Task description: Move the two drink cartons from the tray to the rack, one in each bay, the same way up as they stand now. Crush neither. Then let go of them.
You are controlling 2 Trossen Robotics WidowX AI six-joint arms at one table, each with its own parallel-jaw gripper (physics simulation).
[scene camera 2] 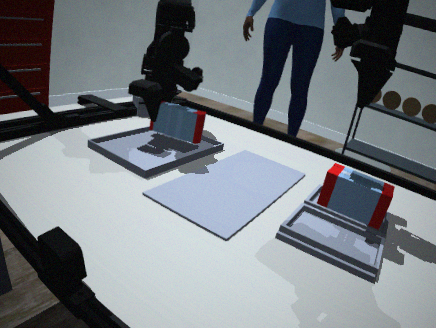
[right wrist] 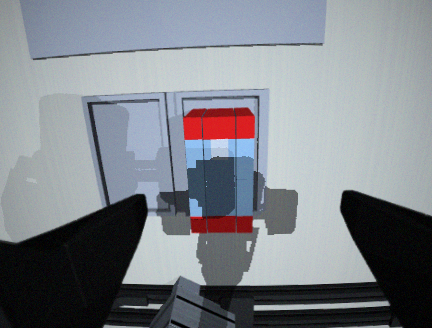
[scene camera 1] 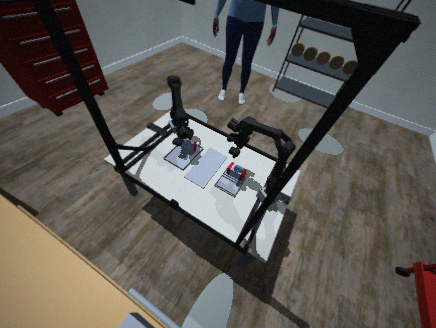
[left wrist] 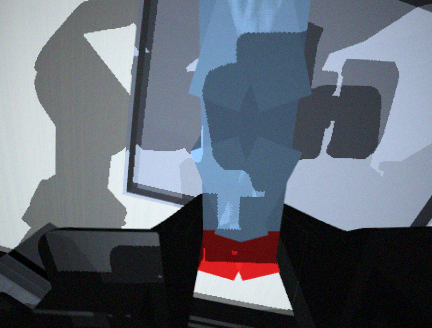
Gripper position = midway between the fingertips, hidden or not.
My right gripper (scene camera 2: 363,105) is open, with nothing in its grasp. I also see my left gripper (scene camera 2: 157,119), a flat grey mat (right wrist: 47,36) and a grey tray (left wrist: 357,131).
My left gripper is seen too in the left wrist view (left wrist: 232,200). My right gripper shows as well in the right wrist view (right wrist: 243,202).
